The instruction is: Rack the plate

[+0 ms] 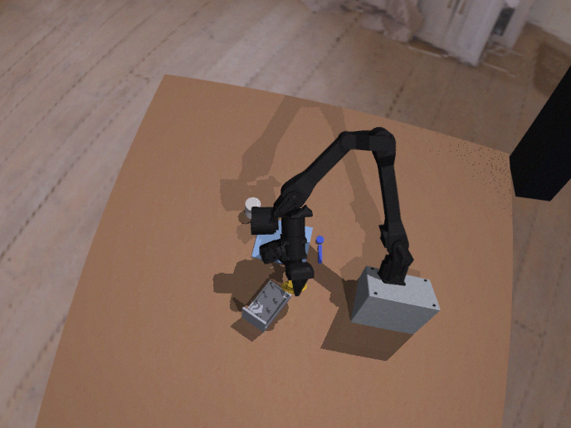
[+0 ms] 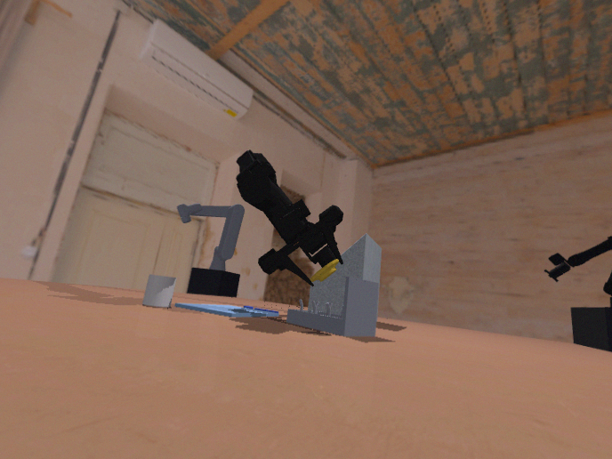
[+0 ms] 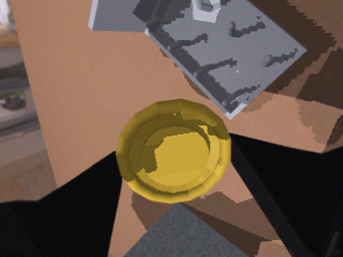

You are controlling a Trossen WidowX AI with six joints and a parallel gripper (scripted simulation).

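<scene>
My gripper tip is now 60 mm short of the grey dish rack, 20 mm to the right of it and 70 mm above it. The rest, counted from my gripper tip: yellow plate: 10 mm to the right, 10 mm above; blue object: 70 mm behind, 170 mm to the right, 90 mm below; white cylinder: 130 mm ahead, 260 mm to the right, 70 mm below.
</scene>
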